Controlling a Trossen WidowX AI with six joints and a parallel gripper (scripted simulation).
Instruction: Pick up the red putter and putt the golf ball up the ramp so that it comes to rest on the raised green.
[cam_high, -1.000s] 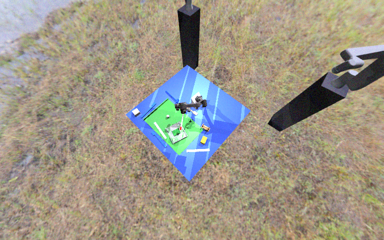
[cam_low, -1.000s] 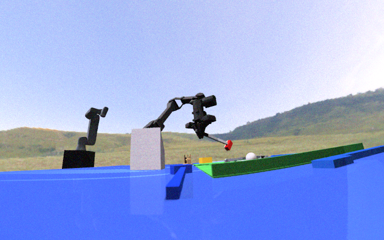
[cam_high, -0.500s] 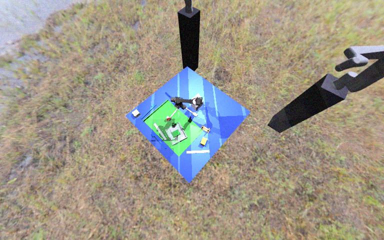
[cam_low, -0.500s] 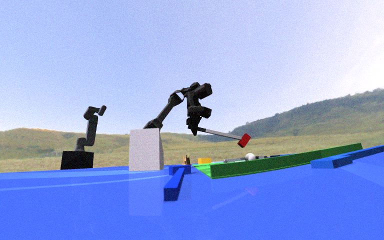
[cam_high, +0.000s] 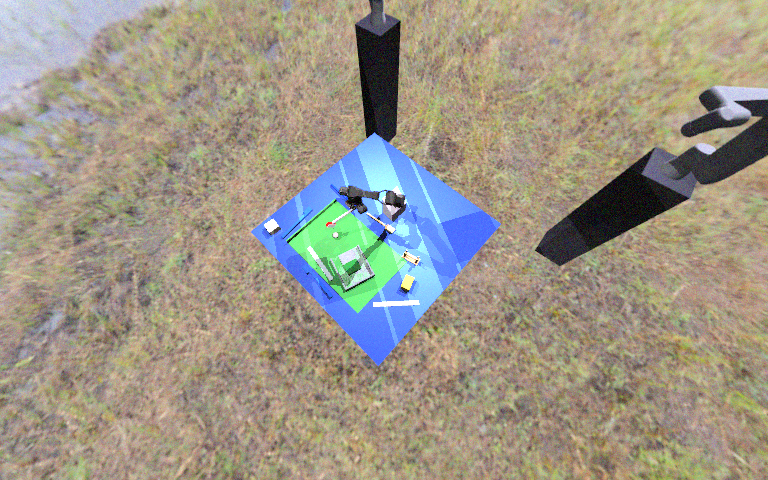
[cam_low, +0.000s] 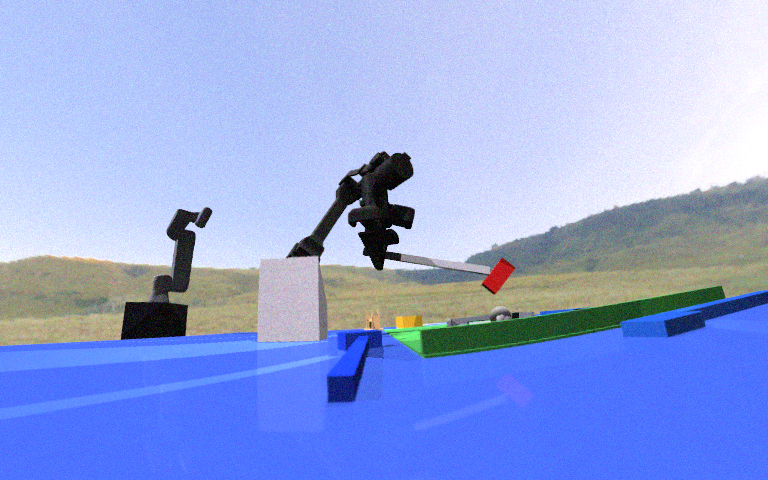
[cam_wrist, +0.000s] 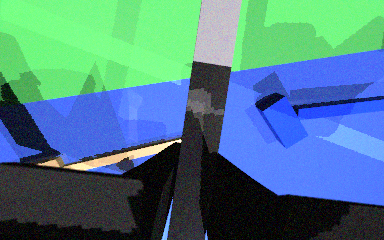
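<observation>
Right now the red putter is 11 cm ahead of my gripper tip and 4 cm to the right of it. Round my gripper tip: green mat: 27 cm ahead, 14 cm below, 9 cm to the left; then white golf ball: 23 cm ahead, 12 cm below, 4 cm to the right; then blue putter: 22 cm to the right, 13 cm below, 6 cm behind.
</observation>
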